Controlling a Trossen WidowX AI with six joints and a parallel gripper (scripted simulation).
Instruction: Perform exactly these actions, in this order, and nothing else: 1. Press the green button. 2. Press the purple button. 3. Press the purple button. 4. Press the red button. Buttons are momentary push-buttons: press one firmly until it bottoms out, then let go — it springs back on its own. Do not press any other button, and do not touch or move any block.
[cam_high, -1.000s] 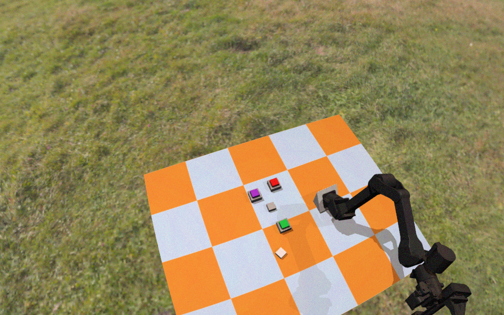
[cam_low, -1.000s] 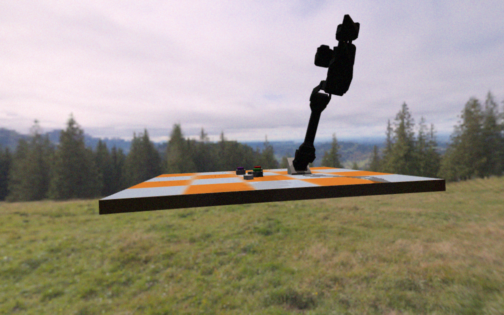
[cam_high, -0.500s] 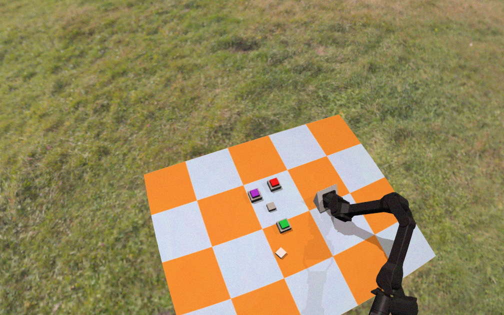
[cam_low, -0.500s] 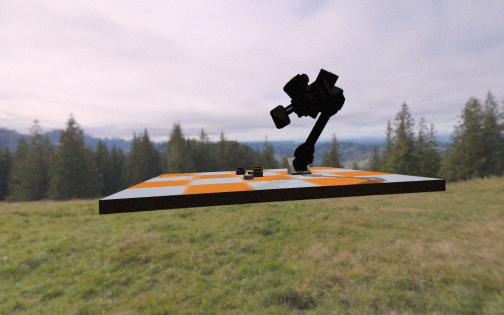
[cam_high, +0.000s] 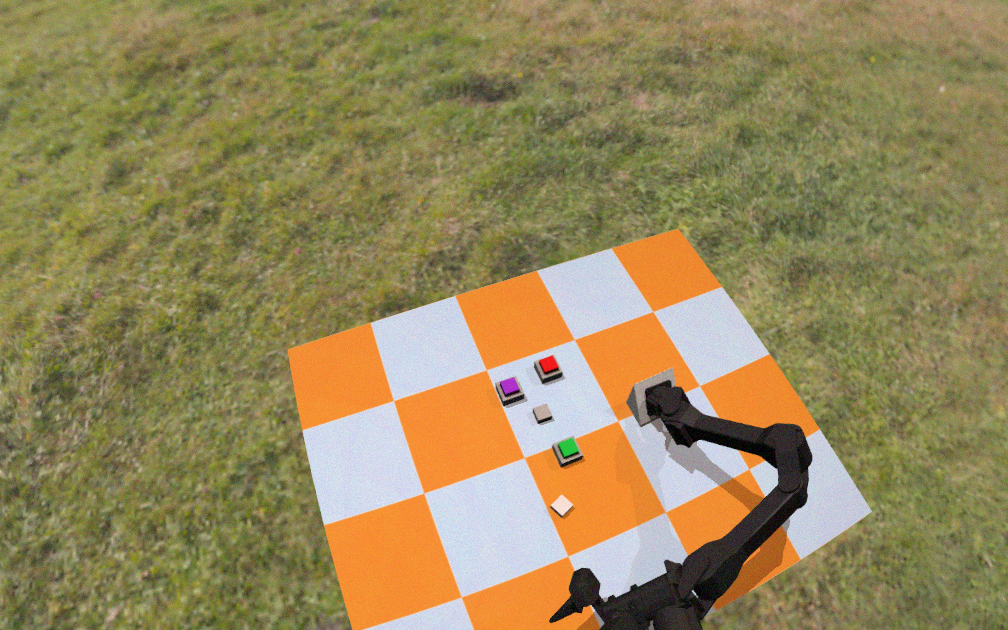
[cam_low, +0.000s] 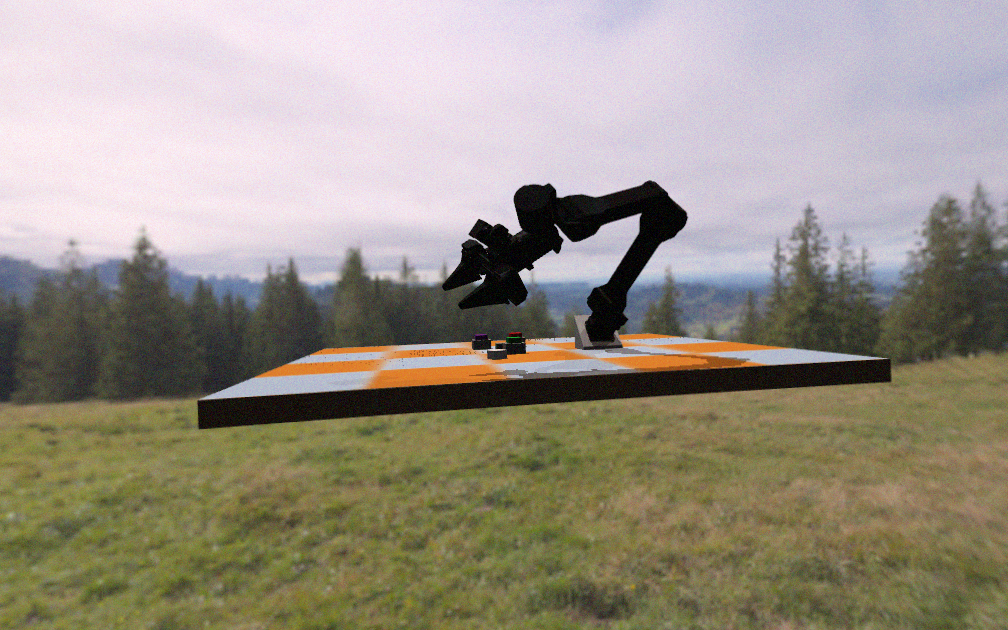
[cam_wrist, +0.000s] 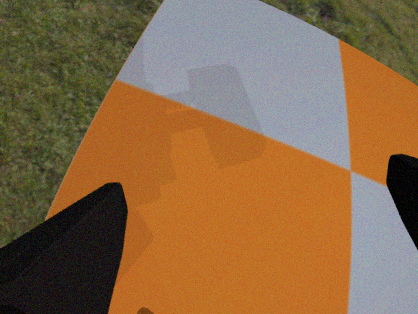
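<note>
Right now my gripper tip is 340 mm to the left of the green button, 170 mm past it and 100 mm above it. From my gripper tip the other things lie so: purple button (520 mm to the right, 110 mm behind, 100 mm below); then red button (540 mm to the right, 200 mm behind, 100 mm below); then pale block (240 mm to the right, 120 mm below, 110 mm behind).
</note>
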